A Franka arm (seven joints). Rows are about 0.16 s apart.
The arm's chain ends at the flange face. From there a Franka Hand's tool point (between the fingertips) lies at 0.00 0.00 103.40 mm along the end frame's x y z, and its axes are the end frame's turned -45 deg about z.
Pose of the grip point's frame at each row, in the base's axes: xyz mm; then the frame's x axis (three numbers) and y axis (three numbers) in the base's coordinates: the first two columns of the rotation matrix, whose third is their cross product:
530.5, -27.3, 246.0, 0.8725, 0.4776, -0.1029, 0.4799, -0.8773, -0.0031
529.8, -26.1, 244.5, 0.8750, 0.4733, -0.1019, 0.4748, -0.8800, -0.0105
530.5, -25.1, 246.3, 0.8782, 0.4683, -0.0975, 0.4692, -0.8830, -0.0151
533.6, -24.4, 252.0, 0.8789, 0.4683, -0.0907, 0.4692, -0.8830, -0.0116
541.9, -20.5, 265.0, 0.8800, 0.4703, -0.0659, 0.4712, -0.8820, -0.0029
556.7, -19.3, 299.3, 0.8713, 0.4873, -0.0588, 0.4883, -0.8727, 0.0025
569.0, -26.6, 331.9, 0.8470, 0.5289, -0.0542, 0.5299, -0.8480, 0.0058
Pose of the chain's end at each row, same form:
540.0, -22.5, 348.8, 0.9563, -0.2826, -0.0750, -0.2776, -0.9581, 0.0706
539.6, -22.0, 347.4, 0.9545, -0.2876, -0.0795, -0.2830, -0.9569, 0.0646
540.1, -21.7, 349.2, 0.9528, -0.2932, -0.0796, -0.2892, -0.9555, 0.0583
542.4, -21.1, 355.0, 0.9533, -0.2932, -0.0723, -0.2897, -0.9555, 0.0559
548.1, -17.6, 368.2, 0.9554, -0.2911, -0.0486, -0.2891, -0.9562, 0.0445
561.9, -16.1, 402.5, 0.9614, -0.2725, -0.0398, -0.2708, -0.9617, 0.0433
573.4, -23.1, 435.1, 0.9736, -0.2256, -0.0342, -0.2242, -0.9736, 0.0424

